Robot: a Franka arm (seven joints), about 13 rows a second.
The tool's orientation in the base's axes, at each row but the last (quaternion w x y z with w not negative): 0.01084, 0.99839, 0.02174, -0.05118; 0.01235, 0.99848, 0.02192, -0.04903; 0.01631, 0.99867, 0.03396, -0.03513; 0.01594, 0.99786, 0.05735, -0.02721; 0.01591, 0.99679, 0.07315, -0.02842
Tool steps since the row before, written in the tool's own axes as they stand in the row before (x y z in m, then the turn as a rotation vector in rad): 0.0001, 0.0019, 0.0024, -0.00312, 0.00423, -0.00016; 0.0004, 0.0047, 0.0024, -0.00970, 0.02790, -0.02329; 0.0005, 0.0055, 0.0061, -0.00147, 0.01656, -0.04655; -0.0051, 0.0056, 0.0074, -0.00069, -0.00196, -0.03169; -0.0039, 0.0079, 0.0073, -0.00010, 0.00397, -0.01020
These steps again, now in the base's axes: -0.0001, -0.0020, -0.0024, -0.00290, -0.00435, 0.00056; 0.0004, -0.0047, -0.0023, -0.00612, -0.02765, 0.02475; 0.0005, -0.0057, -0.0060, 0.00289, -0.01498, 0.04702; -0.0048, -0.0064, -0.0069, 0.00075, 0.00297, 0.03161; -0.0031, -0.0086, -0.0068, 0.00104, -0.00357, 0.01029
